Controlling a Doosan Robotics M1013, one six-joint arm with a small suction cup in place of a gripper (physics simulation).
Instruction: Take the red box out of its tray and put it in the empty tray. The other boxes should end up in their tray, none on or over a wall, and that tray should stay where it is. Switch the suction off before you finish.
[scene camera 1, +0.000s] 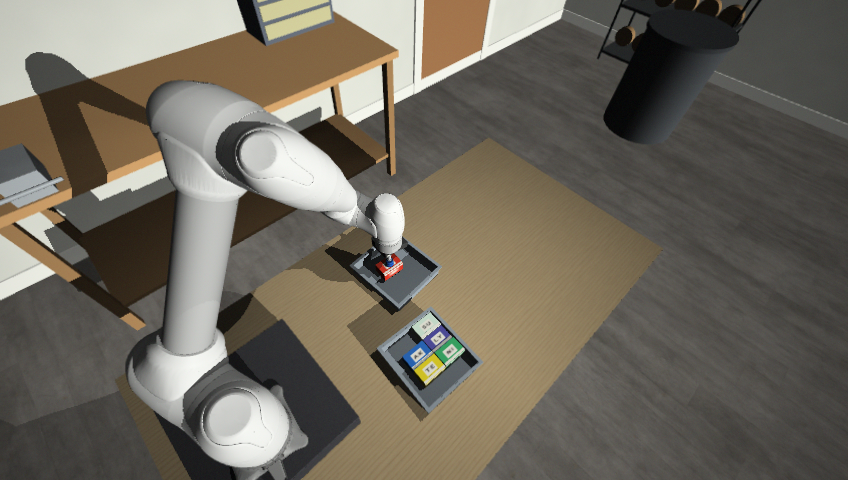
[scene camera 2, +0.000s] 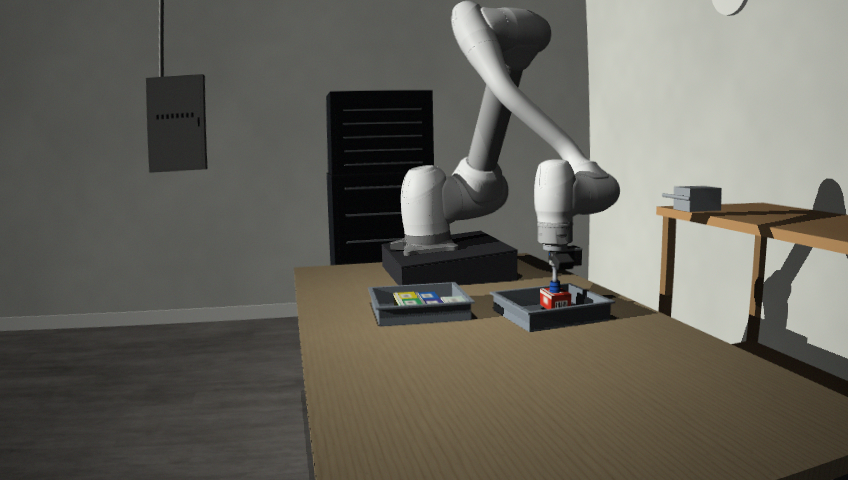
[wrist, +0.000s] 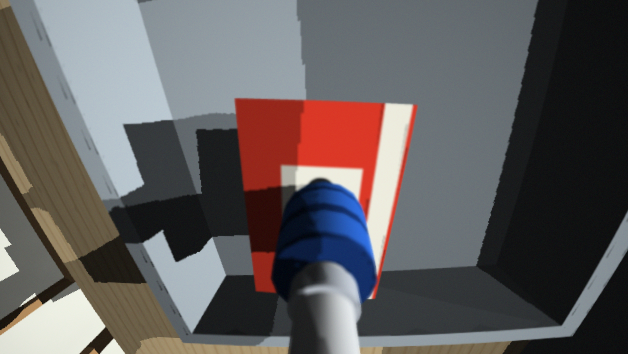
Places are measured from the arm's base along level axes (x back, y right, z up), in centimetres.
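Pixels of known places: hand, its tool point: (scene camera 1: 389, 265) (scene camera 2: 555, 295) (wrist: 323, 204); arm's base, origin of its link: (scene camera 2: 428, 247).
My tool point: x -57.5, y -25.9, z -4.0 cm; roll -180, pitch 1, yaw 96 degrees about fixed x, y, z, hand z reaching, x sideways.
For each thing: its top centre in the pictures, then the offset to it from my tool point.
- red box, centre of its top: (wrist: 318, 220) (scene camera 2: 555, 291) (scene camera 1: 389, 263) dx +0.1, dy -0.2, dz +1.1 cm
- second grey tray, centre of its top: (scene camera 2: 418, 294) (scene camera 1: 429, 355) dx +8.5, dy +34.5, dz +0.2 cm
- pale green SU box, centre of its top: (scene camera 2: 454, 300) (scene camera 1: 426, 325) dx +3.1, dy +25.9, dz -0.6 cm
- purple LY box, centre of its top: (scene camera 2: 432, 302) (scene camera 1: 438, 338) dx +2.7, dy +31.5, dz -0.9 cm
- blue AK box, centre of its top: (scene camera 2: 426, 295) (scene camera 1: 418, 354) dx +11.1, dy +32.0, dz -1.0 cm
- green NI box, centre of its top: (scene camera 2: 410, 302) (scene camera 1: 450, 350) dx +2.4, dy +37.2, dz -0.4 cm
- yellow TE box, centre of its top: (scene camera 2: 405, 295) (scene camera 1: 430, 368) dx +10.8, dy +37.7, dz -0.7 cm
My suction cup (scene camera 1: 389, 262) (scene camera 2: 554, 287) (wrist: 324, 240) sits on top of the red box (scene camera 1: 390, 273) (scene camera 2: 546, 299) (wrist: 340, 130) and holds it upright. The box is inside the grey tray (scene camera 1: 410, 278) (scene camera 2: 565, 318) (wrist: 450, 150), apart from its side walls; I cannot tell whether its underside touches the tray floor. The second grey tray (scene camera 1: 428, 396) (scene camera 2: 425, 315) holds the pale green SU box (scene camera 1: 426, 325), purple LY box (scene camera 1: 437, 338), blue AK box (scene camera 1: 417, 355), green NI box (scene camera 1: 450, 349) and yellow TE box (scene camera 1: 429, 369), all within its walls.
The arm stands on a black base block (scene camera 1: 309, 398) (scene camera 2: 458, 274) behind the trays. A wooden bench (scene camera 1: 297, 77) (scene camera 2: 767, 217) stands along the wall. A dark cylinder (scene camera 1: 660, 83) stands beyond the table. The two trays have a narrow gap between them.
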